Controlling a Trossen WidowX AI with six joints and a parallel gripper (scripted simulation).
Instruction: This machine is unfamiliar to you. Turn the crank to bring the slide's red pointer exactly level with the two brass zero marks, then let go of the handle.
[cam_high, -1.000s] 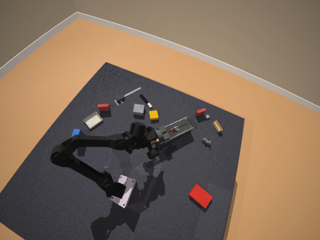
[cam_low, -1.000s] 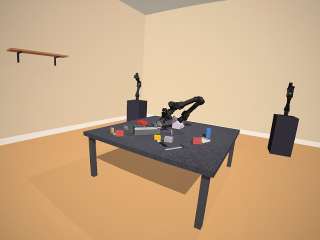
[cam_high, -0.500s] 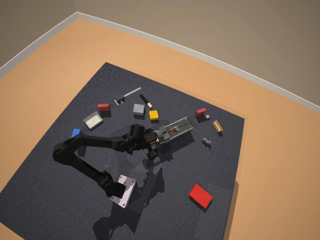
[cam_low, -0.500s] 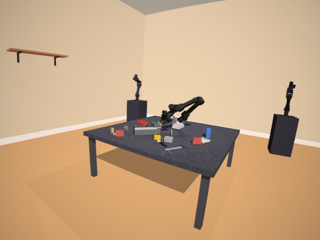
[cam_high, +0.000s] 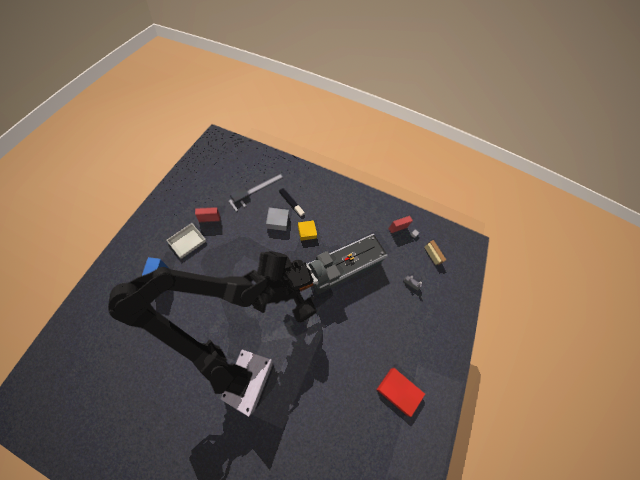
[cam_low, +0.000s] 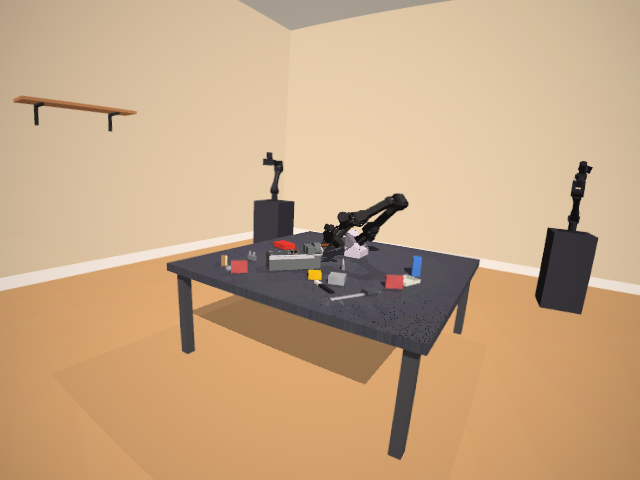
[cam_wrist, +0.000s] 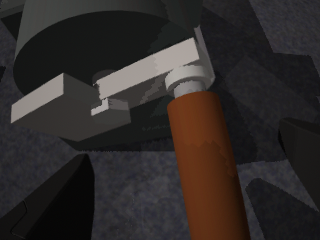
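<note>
My gripper tip is 1 cm past the brown crank handle, 1 cm to the right of it and 2 cm below it. Round my gripper tip: grey block 22 cm ahead, 19 cm to the left, 6 cm below; yellow block 22 cm ahead, 7 cm to the left, 7 cm below; red pointer 13 cm ahead, 9 cm to the right.
</note>
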